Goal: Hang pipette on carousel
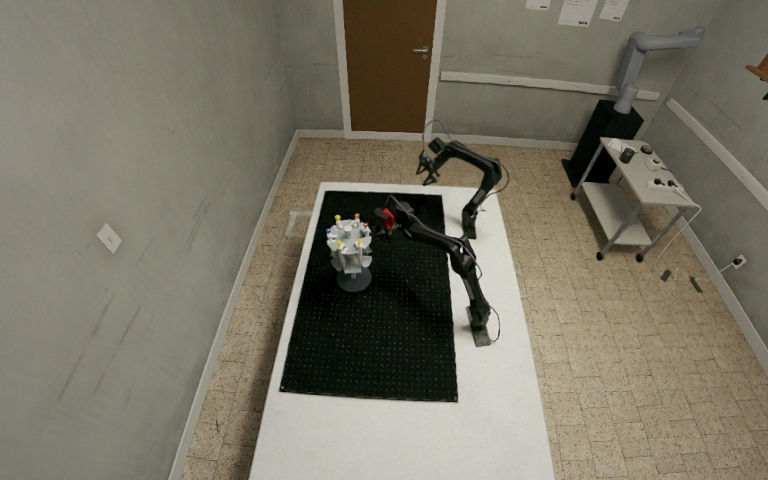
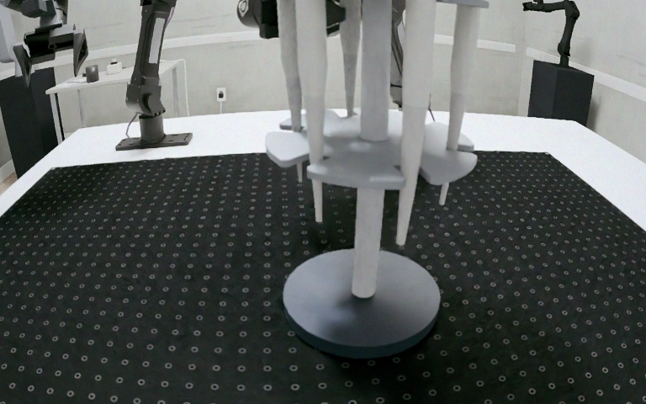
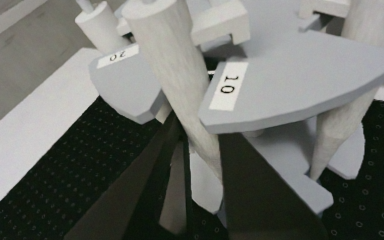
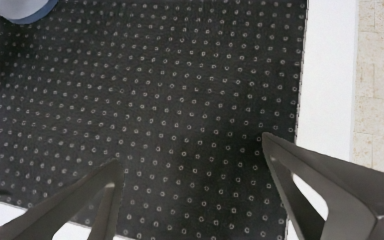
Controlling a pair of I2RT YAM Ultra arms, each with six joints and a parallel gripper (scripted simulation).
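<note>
Now: the white pipette 20 mm below my left hand, 10 mm to the right of it and 10 mm ahead of it.
</note>
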